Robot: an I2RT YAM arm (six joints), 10 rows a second.
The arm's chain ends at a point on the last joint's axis. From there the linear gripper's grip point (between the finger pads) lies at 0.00 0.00 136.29 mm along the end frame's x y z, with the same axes.
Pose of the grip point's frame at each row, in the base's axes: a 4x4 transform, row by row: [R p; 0 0 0 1], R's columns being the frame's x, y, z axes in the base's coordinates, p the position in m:
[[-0.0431 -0.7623 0.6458 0.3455], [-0.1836 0.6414 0.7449 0.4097], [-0.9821 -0.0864 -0.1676 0.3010], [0 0 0 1]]
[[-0.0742 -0.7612 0.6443 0.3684], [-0.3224 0.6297 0.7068 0.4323], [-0.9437 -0.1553 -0.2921 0.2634], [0 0 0 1]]
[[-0.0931 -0.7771 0.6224 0.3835], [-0.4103 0.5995 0.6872 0.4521], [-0.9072 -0.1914 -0.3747 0.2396], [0 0 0 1]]
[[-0.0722 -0.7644 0.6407 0.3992], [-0.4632 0.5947 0.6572 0.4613], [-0.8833 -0.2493 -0.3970 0.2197], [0 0 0 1]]
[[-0.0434 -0.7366 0.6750 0.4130], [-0.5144 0.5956 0.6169 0.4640], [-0.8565 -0.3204 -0.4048 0.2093], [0 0 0 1]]
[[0.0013 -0.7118 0.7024 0.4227], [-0.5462 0.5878 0.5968 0.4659], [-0.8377 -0.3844 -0.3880 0.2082], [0 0 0 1]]
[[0.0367 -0.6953 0.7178 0.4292], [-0.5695 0.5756 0.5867 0.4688], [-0.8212 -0.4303 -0.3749 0.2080], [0 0 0 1]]
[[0.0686 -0.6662 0.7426 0.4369], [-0.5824 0.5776 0.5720 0.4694], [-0.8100 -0.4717 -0.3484 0.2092], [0 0 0 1]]
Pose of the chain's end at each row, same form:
[[-0.0431 -0.7623 0.6458 0.2575], [-0.1836 0.6414 0.7449 0.3082], [-0.9821 -0.0864 -0.1676 0.3238], [0 0 0 1]]
[[-0.0742 -0.7612 0.6443 0.2806], [-0.3224 0.6297 0.7068 0.3360], [-0.9437 -0.1553 -0.2921 0.3032], [0 0 0 1]]
[[-0.0931 -0.7771 0.6224 0.2987], [-0.4103 0.5995 0.6872 0.3584], [-0.9072 -0.1914 -0.3747 0.2907], [0 0 0 1]]
[[-0.0722 -0.7644 0.6407 0.3119], [-0.4632 0.5947 0.6572 0.3717], [-0.8833 -0.2493 -0.3970 0.2738], [0 0 0 1]]
[[-0.0434 -0.7366 0.6750 0.3210], [-0.5144 0.5956 0.6169 0.3799], [-0.8565 -0.3204 -0.4048 0.2645], [0 0 0 1]]
[[0.0013 -0.7118 0.7024 0.3270], [-0.5462 0.5878 0.5968 0.3846], [-0.8377 -0.3844 -0.3880 0.2611], [0 0 0 1]]
[[0.0367 -0.6953 0.7178 0.3314], [-0.5695 0.5756 0.5867 0.3888], [-0.8212 -0.4303 -0.3749 0.2591], [0 0 0 1]]
[[0.0686 -0.6662 0.7426 0.3357], [-0.5824 0.5776 0.5720 0.3914], [-0.8100 -0.4717 -0.3484 0.2567], [0 0 0 1]]

